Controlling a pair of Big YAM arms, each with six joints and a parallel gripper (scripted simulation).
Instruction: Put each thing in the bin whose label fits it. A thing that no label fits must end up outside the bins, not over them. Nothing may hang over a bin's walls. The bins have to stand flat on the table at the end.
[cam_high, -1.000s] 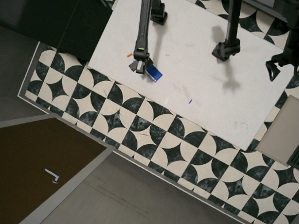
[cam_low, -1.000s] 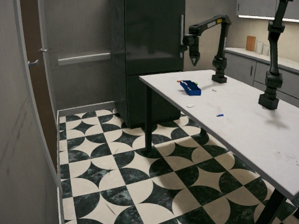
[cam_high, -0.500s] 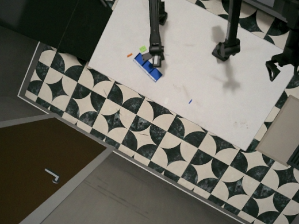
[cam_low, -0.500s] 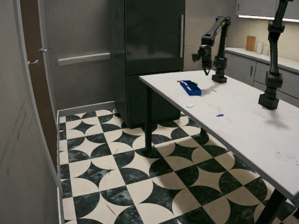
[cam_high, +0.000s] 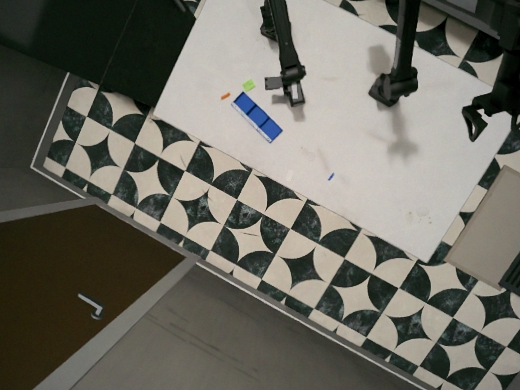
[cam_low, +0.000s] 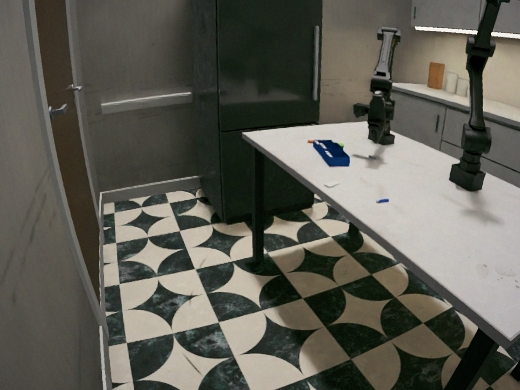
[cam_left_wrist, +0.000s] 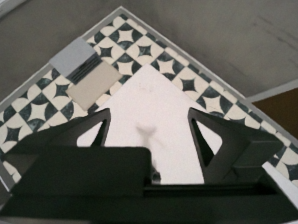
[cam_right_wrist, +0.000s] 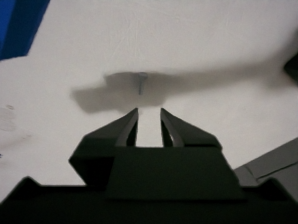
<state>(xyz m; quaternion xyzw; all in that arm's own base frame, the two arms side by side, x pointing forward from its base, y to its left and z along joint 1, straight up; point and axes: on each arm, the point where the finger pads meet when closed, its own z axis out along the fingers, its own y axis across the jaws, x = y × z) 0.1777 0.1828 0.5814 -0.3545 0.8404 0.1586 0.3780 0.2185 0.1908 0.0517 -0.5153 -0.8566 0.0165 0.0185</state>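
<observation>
Right now the tiny grey piece is 70 mm below my right hand, 10 mm to the right of it and 10 mm ahead of it. From my right hand the other things lie so: orange cylinder: 260 mm to the right, 160 mm ahead, 70 mm below; then white piece: 330 mm ahead, 180 mm to the left, 80 mm below; then green piece: 190 mm to the right, 70 mm below, 70 mm ahead.
</observation>
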